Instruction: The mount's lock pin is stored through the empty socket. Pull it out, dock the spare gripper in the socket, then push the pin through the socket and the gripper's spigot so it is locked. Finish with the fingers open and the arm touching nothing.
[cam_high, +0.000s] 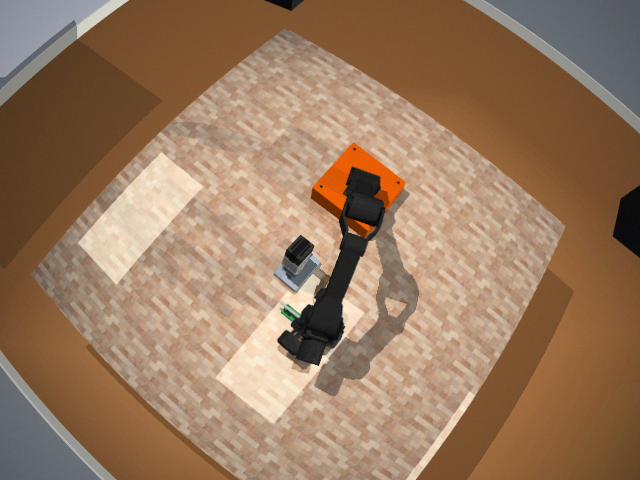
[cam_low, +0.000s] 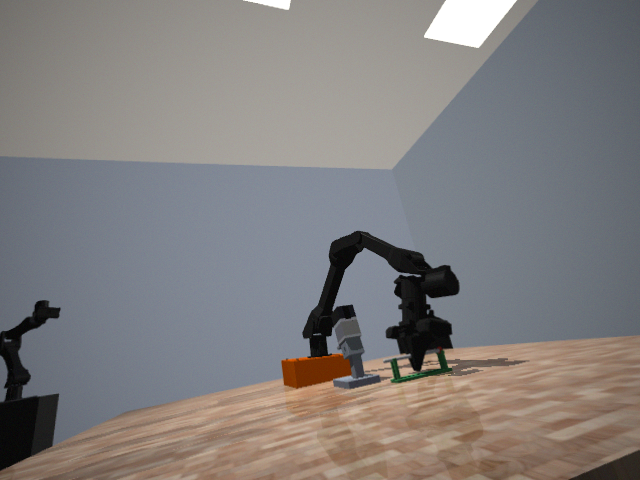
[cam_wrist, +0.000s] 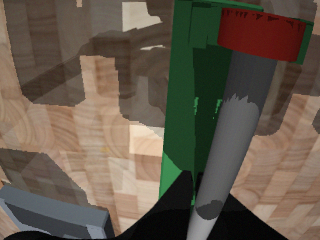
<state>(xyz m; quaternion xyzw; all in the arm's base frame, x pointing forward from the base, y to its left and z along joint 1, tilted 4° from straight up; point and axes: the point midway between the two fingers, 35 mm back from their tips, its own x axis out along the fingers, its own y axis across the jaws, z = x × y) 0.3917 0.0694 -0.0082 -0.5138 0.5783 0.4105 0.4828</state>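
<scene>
The green rack is 1 cm to the left of my gripper tip and 1 cm above it. The rest, counted from my gripper tip: spare gripper: 11 cm behind, 11 cm above, 9 cm to the right; grey mount: 11 cm behind, 9 cm to the right, 4 cm above.
</scene>
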